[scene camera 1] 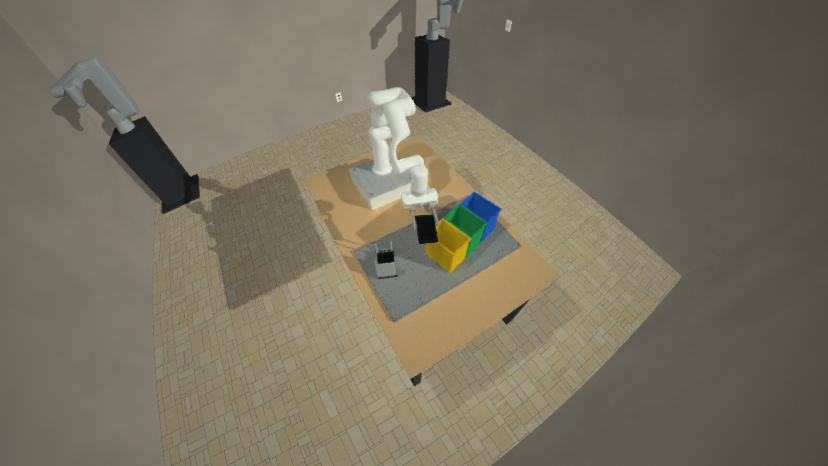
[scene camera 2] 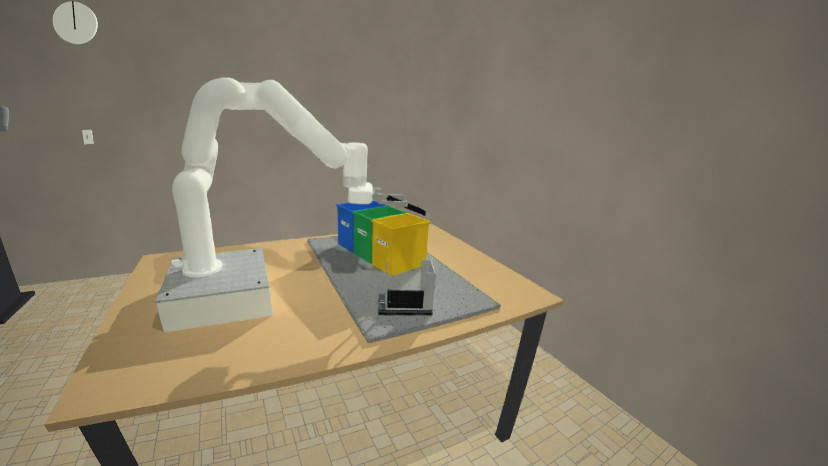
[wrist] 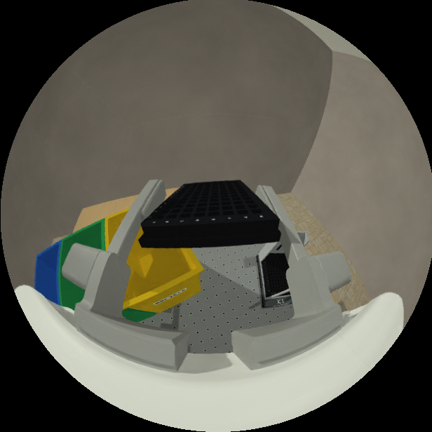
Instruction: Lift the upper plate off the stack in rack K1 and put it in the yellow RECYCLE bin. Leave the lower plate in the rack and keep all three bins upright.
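Frame: origin at the arm's base, x ahead, y left, z up, level; metres.
Seen in the pictures: hand, its tool point: (scene camera 1: 425, 222) (scene camera 2: 399, 200); arm's base, origin of its link: (scene camera 1: 382, 168) (scene camera 2: 202, 269).
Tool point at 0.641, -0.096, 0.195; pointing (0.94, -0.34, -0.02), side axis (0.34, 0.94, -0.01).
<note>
Pixels of each thing's top centre, then the offset from my tool point to it, as dx, dy, dz. Level surfaces: height alone.
- yellow RECYCLE bin, centre of its top: (scene camera 2: 401, 220) (scene camera 1: 448, 235) +0.057, +0.092, -0.100
- lower plate, centre of its top: (scene camera 2: 408, 296) (scene camera 1: 386, 262) -0.052, -0.196, -0.246
- rack K1, centre of its top: (scene camera 2: 406, 265) (scene camera 1: 383, 249) -0.061, -0.193, -0.142
- green bin, centre of its top: (scene camera 2: 380, 212) (scene camera 1: 465, 220) +0.026, +0.219, -0.100
- blue bin, centre of its top: (scene camera 2: 361, 205) (scene camera 1: 480, 206) -0.005, +0.346, -0.100
- grey perforated board, height of its surface: dz -0.280
- wooden table, height of its surface: dz -0.293
My gripper (scene camera 1: 425, 222) (wrist: 210, 201) is shut on the black upper plate (scene camera 1: 427, 231) (scene camera 2: 416, 209) (wrist: 211, 234). The plate is held in the air, its far end sloping down in scene camera 2. It overlaps the near-left edge of the yellow RECYCLE bin (scene camera 1: 447, 257) (scene camera 2: 406, 248) (wrist: 162, 286) in scene camera 1; how much of it is over the opening is unclear. The bin stands upright. The lower plate (scene camera 1: 385, 256) (scene camera 2: 404, 299) (wrist: 275, 272) lies in rack K1 (scene camera 1: 386, 269) (scene camera 2: 428, 286) (wrist: 270, 302), apart from the gripper.
The green bin (scene camera 1: 477, 236) (scene camera 2: 363, 243) (wrist: 75, 280) and blue bin (scene camera 1: 491, 219) (scene camera 2: 345, 231) (wrist: 46, 275) stand upright in a row beyond the yellow bin. A grey perforated board (scene camera 1: 399, 301) (scene camera 2: 463, 301) (wrist: 215, 310) lies under rack and bins on the wooden table (scene camera 1: 463, 312) (scene camera 2: 243, 358).
</note>
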